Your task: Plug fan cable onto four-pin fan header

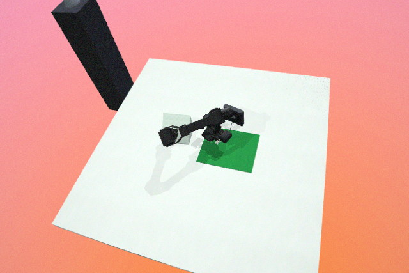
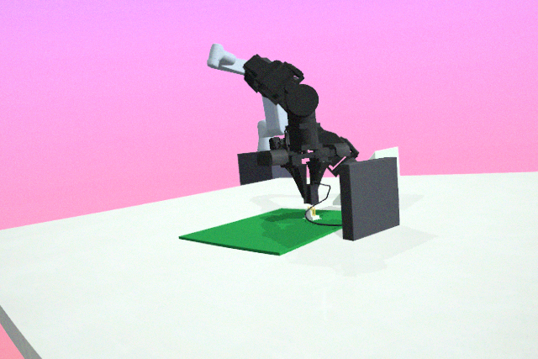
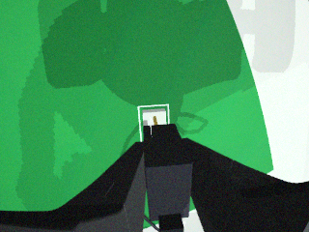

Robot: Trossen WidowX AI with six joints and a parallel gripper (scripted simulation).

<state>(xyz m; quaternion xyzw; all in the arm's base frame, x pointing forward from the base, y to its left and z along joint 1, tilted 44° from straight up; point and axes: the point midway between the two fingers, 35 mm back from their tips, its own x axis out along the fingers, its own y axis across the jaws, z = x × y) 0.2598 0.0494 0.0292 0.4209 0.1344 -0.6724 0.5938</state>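
My gripper tip is 1 cm to the right of the dark fan plug and 1 cm below it. The rest, counted from my gripper tip: green board: 7 cm ahead, 6 cm below, 2 cm to the right; white four-pin fan header: 5 cm below, 1 cm to the left; fan: 16 cm to the left, 6 cm ahead, 1 cm above.
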